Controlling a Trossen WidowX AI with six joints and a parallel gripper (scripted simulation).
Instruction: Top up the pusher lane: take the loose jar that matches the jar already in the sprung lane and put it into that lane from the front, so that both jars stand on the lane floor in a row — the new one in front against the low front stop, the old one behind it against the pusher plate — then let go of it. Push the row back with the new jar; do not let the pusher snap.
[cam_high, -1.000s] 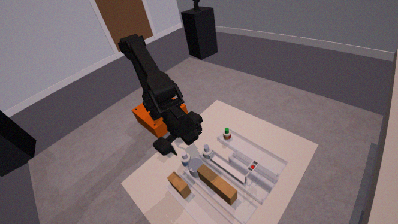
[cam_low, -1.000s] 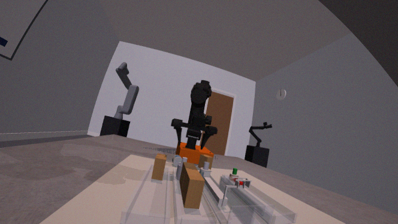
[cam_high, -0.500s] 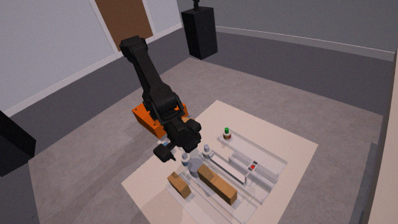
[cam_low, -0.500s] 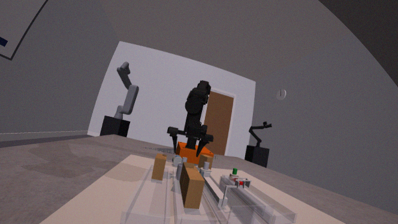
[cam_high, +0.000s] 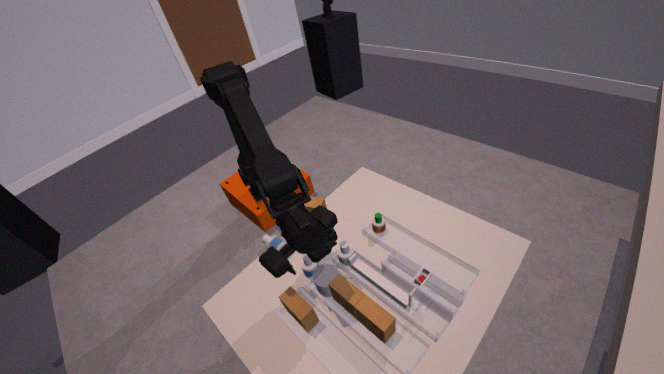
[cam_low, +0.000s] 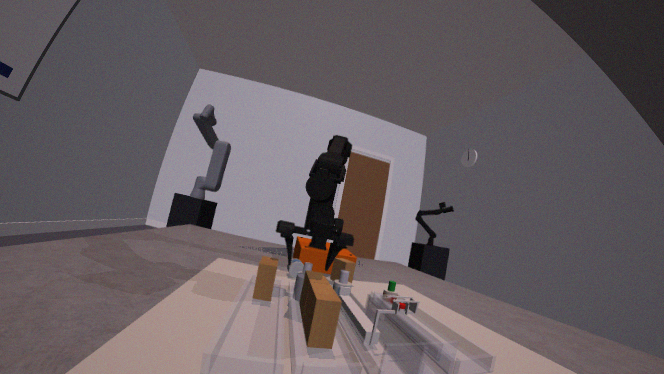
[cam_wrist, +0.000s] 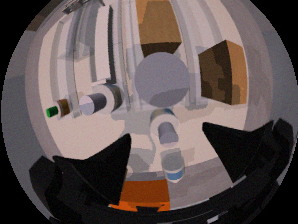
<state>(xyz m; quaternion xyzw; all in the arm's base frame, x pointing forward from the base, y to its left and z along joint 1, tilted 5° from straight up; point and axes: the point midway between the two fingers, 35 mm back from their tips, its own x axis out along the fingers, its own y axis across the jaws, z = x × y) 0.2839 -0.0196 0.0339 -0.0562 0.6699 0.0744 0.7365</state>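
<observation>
Right now the grey cylinder is 60 mm ahead of my gripper tip, 10 mm to the left of it and 30 mm below it.
</observation>
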